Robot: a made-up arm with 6 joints.
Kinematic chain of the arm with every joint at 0, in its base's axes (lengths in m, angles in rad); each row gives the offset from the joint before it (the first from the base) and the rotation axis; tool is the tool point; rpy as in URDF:
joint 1: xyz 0 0 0.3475 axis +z
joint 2: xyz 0 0 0 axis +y
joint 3: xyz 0.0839 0 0.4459 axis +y
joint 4: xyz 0.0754 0 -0.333 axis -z
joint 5: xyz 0 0 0 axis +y
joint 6: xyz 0.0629 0 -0.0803 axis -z
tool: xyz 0 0 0 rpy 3.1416 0 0
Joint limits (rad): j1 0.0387..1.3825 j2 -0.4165..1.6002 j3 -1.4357..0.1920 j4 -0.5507..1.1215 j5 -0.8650..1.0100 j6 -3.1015..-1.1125
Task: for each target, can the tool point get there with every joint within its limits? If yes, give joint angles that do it. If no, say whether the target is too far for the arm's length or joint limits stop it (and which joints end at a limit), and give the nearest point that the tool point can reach.
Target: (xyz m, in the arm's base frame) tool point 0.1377 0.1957 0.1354
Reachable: yes | joints 1.1340 1.0798 -0.1470 0.4496 -0.5781 -1.8970
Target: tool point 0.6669 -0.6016 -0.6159
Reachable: no: too far | nearest point 0.4913 -0.0556 -0.1550 | short by 0.736 m
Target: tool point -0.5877 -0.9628 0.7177
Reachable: no: too far | nearest point 0.0916 -0.0883 0.4871 | short by 1.131 m
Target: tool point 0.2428 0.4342 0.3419
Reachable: yes | joints 1.0554 0.4324 -0.8037 -0.3838 0.5921 -2.2538
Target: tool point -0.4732 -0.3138 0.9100
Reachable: no: joint limits stop it (at a limit: joint 1, joint 2, joint 3, joint 4, joint 5) | nearest point -0.0196 0.1821 1.0387 | short by 0.684 m
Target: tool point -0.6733 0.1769 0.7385
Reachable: no: joint limits stop it (at a limit: joint 1, joint 2, joint 4, joint 5) | nearest point -0.0054 0.2567 0.6704 | short by 0.676 m
